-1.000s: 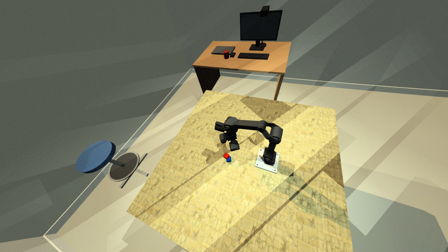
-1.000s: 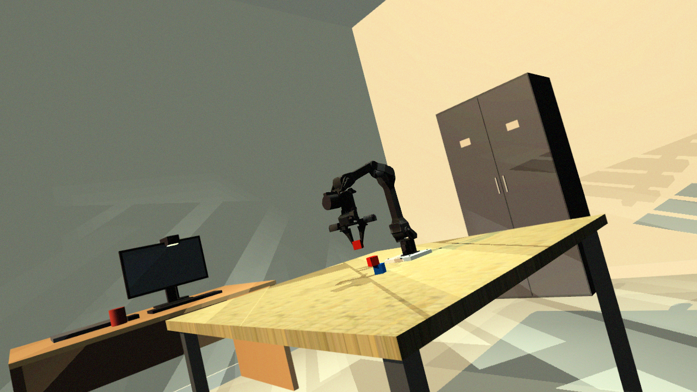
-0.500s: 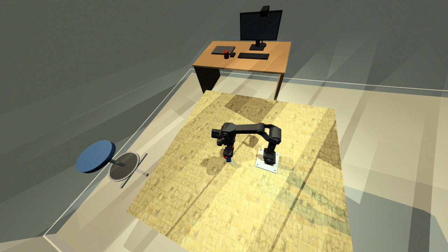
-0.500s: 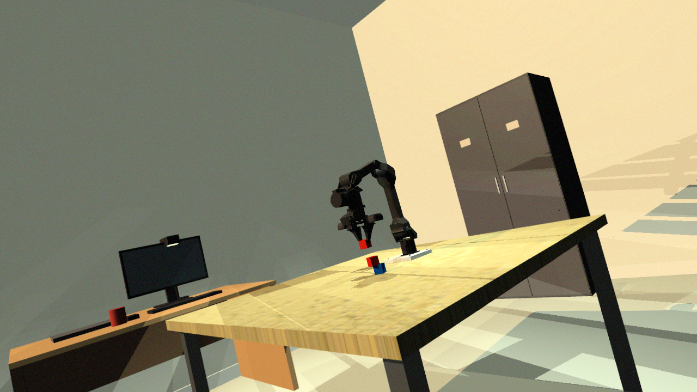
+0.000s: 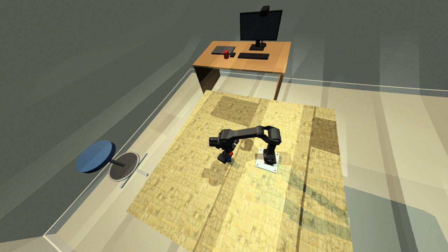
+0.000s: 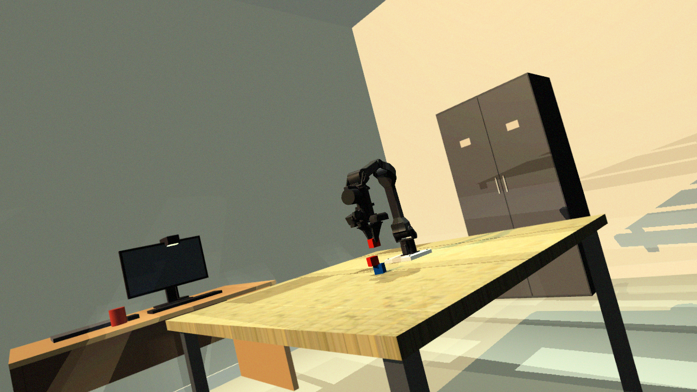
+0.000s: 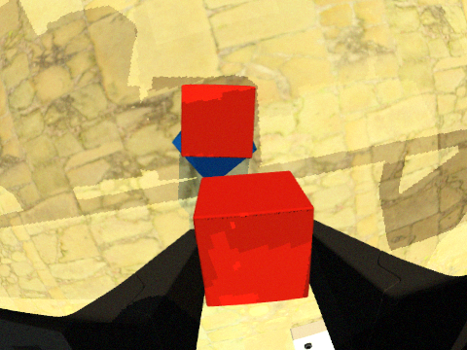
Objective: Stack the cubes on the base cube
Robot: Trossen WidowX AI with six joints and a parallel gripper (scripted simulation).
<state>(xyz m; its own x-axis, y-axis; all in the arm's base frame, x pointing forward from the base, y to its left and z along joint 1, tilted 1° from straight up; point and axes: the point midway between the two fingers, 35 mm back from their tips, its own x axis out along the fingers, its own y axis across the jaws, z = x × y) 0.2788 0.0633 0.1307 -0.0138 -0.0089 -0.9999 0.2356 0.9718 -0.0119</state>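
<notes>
The blue cube lies 10 cm below my gripper tip, 2 cm ahead of it and 1 cm to the left of it.
</notes>
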